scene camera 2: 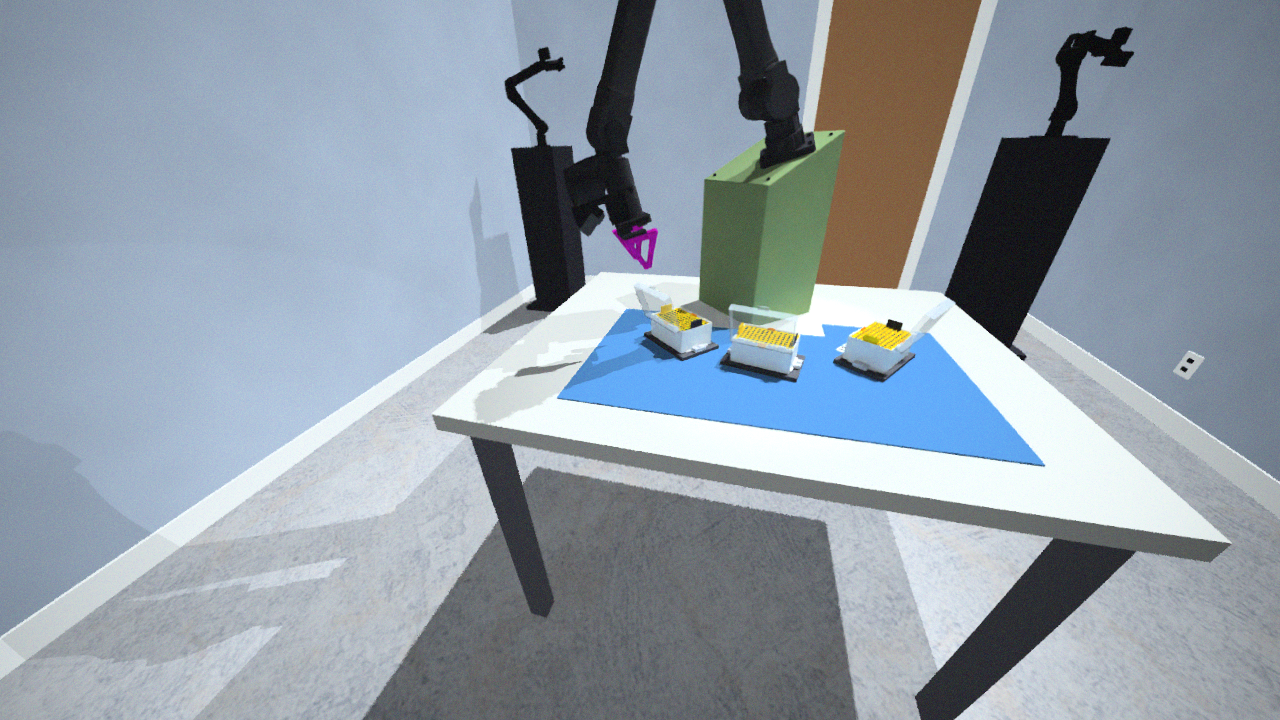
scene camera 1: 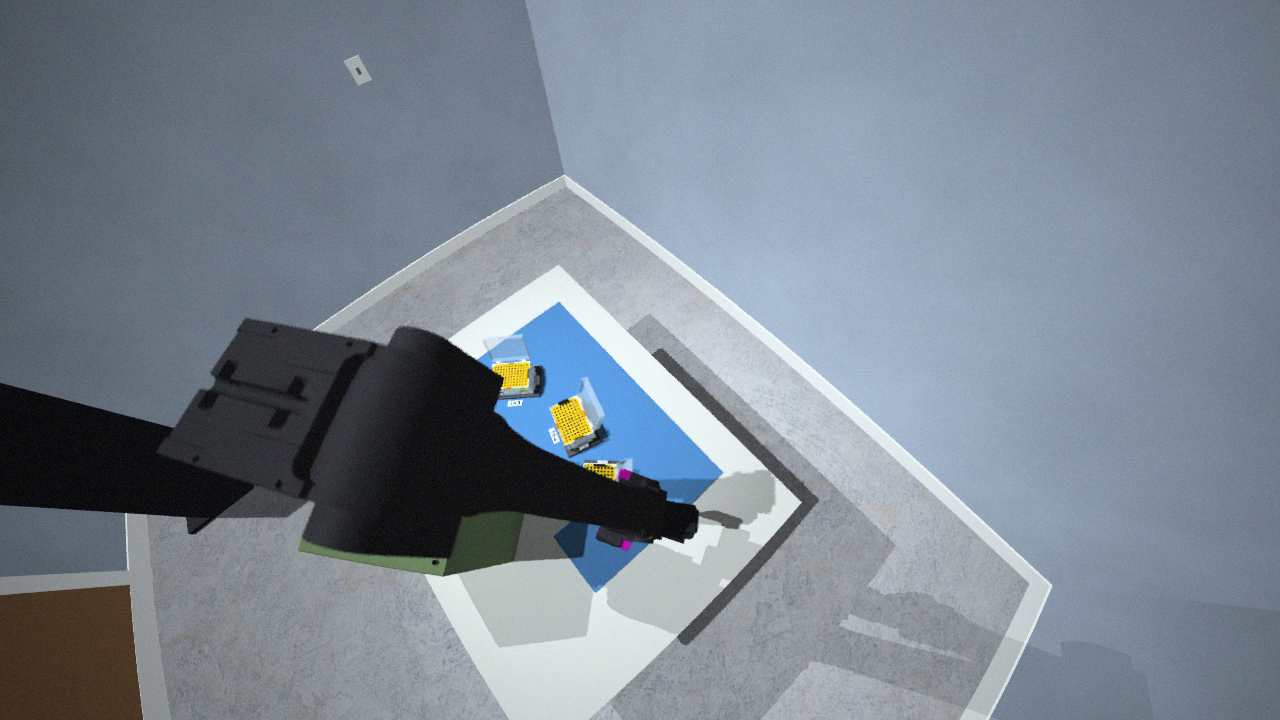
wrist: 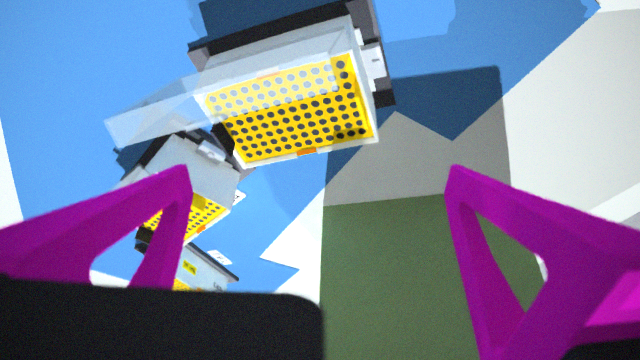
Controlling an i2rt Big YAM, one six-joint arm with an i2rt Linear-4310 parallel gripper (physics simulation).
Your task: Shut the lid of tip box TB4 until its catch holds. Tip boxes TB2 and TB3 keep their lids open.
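Seen in the pictures: gripper, fingertip midpoint: (scene camera 2: 642,263) (wrist: 318,179); arm's base, origin of the base link: (scene camera 2: 787,153).
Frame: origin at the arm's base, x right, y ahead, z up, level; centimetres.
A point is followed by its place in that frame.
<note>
Three tip boxes with yellow racks and clear lids stand on dark bases; their labels are too small to read. The box nearest my gripper (scene camera 1: 600,469) (scene camera 2: 682,333) (wrist: 318,179) @(x 28.2, y 26.6, z -20.1 cm) has its lid raised and is partly hidden by my arm in scene camera 1. The middle box (scene camera 1: 571,422) (scene camera 2: 765,351) @(x 1.1, y 36.7, z -32.7 cm) (wrist: 210,175) @(x 6.5, y 28.0, z -35.7 cm) and the far box (scene camera 1: 512,376) (scene camera 2: 877,349) @(x -20.2, y 30.2, z -33.6 cm) also have raised lids. My gripper (scene camera 1: 625,509) @(x 28.2, y 26.6, z -20.1 cm) (scene camera 2: 646,265) @(x 28.2, y 26.6, z -20.1 cm) (wrist: 318,179) @(x 28.2, y 26.6, z -20.1 cm) is open and empty, above the table and apart from the boxes. The left finger overlaps the middle box in the wrist view.
A blue mat (scene camera 1: 653,438) @(x 18.5, y 45.0, z -38.9 cm) (scene camera 2: 805,416) @(x -6.1, y 48.1, z -38.9 cm) lies under the boxes on the white table (scene camera 1: 662,387) @(x 8.6, y 57.5, z -39.2 cm) (scene camera 2: 716,439) @(x 8.1, y 57.1, z -39.2 cm). The green pedestal (scene camera 1: 487,546) @(x 16.6, y -0.9, z -20.8 cm) (scene camera 2: 733,241) @(x 10.4, y 6.0, z -19.3 cm) (wrist: 380,260) @(x 8.5, y 8.1, z -30.9 cm) stands behind them. Two black pillars with small arms, one left (scene camera 2: 544,223) and one right (scene camera 2: 1029,223), stand farther back.
</note>
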